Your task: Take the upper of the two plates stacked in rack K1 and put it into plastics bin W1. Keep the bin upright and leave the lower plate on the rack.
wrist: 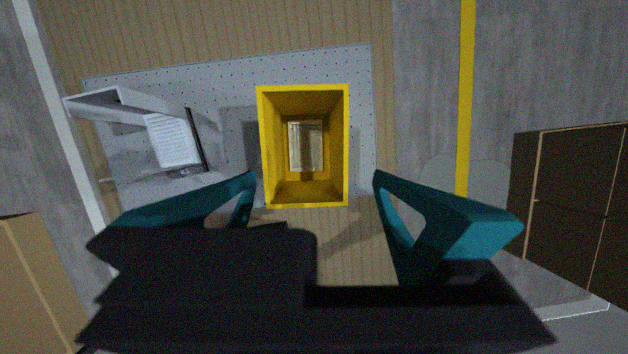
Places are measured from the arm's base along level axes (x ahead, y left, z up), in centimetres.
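Pixels of known places: gripper, fingertip midpoint: (314,176).
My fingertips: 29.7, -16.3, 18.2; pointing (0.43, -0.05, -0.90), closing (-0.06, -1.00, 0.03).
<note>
Ahead of a thing's pixels: the offset from my fingertips to its top centre, as dx, dy, dz. "*": to the spot under its first point. Level surfaces: height alone.
The yellow bin W1 @[* -6.5, +2.0, -11.8] (302,204) stands upright near the middle of the view. A pale plate @[+2.6, +1.1, -28.1] (306,146) lies deep inside it, at the bottom. My gripper (314,176) is open and empty; its teal fingers stand wide apart, above the bin's near end. Another white plate @[+6.3, +32.6, -26.4] (172,140) sits at the left, at the grey rack K1 @[+5.3, +32.5, -14.4] (150,102), beside a thin black upright edge. The picture is grainy, so the wells of both plates are blurred.
A grey perforated board @[dz -29.8] (320,62) lies under the bin and rack, on a wooden table @[dz -31.1] (210,30). A dark brown box (570,200) stands at the right and a tan box (42,280) at the lower left. A yellow stripe (466,90) runs along the grey floor.
</note>
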